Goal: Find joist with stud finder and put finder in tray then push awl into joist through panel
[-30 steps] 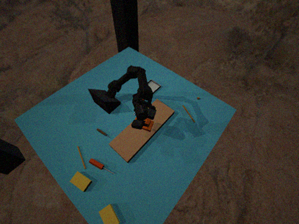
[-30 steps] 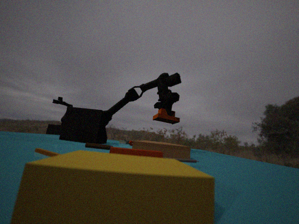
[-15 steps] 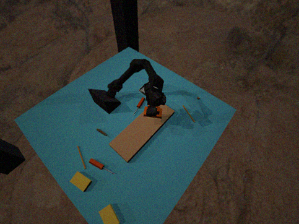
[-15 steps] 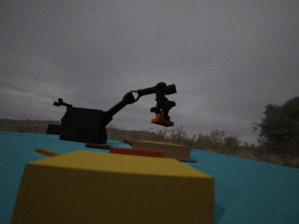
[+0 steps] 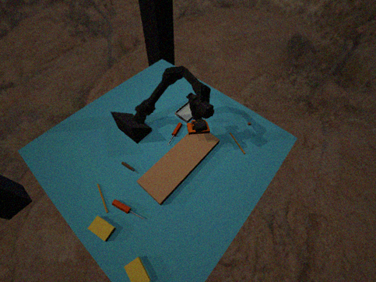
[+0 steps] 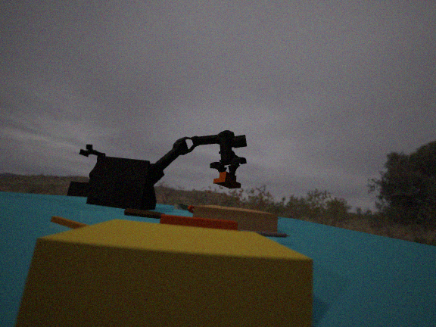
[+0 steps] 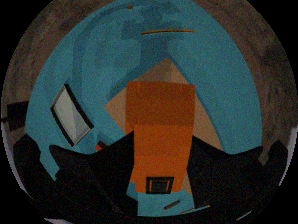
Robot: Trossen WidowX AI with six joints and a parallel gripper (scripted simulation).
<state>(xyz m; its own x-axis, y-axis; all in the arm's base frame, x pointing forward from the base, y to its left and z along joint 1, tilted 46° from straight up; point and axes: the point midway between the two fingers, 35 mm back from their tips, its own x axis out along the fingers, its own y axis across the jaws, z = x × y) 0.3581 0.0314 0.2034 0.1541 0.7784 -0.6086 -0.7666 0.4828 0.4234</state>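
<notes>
My gripper tip is 210 mm past the white tray, 150 mm to the right of it and 150 mm above it. From my gripper tip the other things lie so: stud finder (20 mm behind, 20 mm to the right, 20 mm above); then awl (160 mm behind, 410 mm to the right, 150 mm below).
</notes>
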